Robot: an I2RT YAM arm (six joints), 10 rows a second.
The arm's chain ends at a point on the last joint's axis. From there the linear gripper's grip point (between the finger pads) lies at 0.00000 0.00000 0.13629 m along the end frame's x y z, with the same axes.
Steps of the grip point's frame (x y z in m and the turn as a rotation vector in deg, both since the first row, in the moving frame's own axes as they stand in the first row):
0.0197 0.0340 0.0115 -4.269 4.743 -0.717
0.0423 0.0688 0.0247 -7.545 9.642 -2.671
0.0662 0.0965 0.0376 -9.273 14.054 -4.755
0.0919 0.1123 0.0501 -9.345 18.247 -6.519
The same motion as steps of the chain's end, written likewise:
0.0084 0.0239 0.0123 -4.269 4.743 -0.717
0.0191 0.0515 0.0278 -7.545 9.642 -2.671
0.0324 0.0762 0.0434 -9.273 14.054 -4.755
0.0483 0.0930 0.0587 -9.345 18.247 -6.519

